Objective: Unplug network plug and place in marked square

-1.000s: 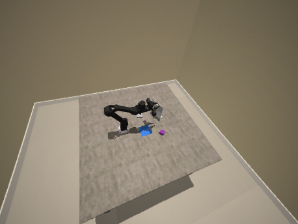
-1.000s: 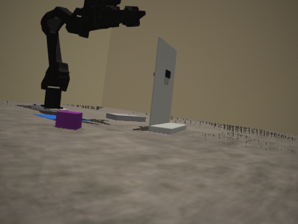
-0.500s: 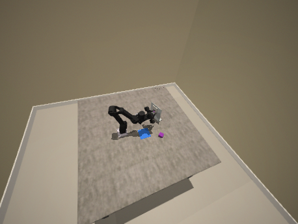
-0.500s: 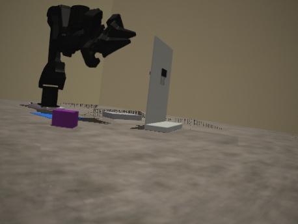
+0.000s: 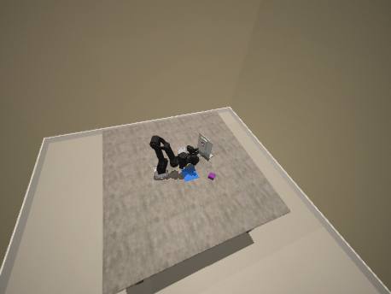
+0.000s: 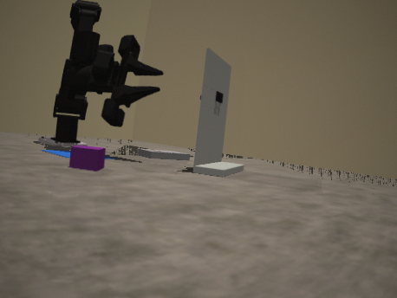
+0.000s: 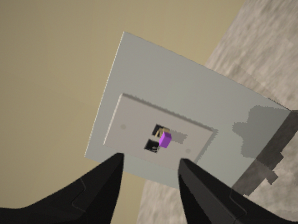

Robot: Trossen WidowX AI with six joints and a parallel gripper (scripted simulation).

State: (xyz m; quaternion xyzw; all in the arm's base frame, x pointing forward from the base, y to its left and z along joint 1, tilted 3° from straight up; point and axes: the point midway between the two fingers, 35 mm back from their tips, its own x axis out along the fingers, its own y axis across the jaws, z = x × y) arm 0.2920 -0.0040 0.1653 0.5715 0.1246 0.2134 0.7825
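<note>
Now: the network plug 80 mm ahead of my gripper tip, 60 mm to the left of it and 20 mm below it. Also, from my gripper tip: white upright panel: 90 mm ahead, 70 mm to the left, 70 mm below; flat grey slab: 150 mm below, 130 mm to the left, 100 mm behind; blue marked square: 160 mm below, 110 mm to the right, 110 mm behind.
</note>
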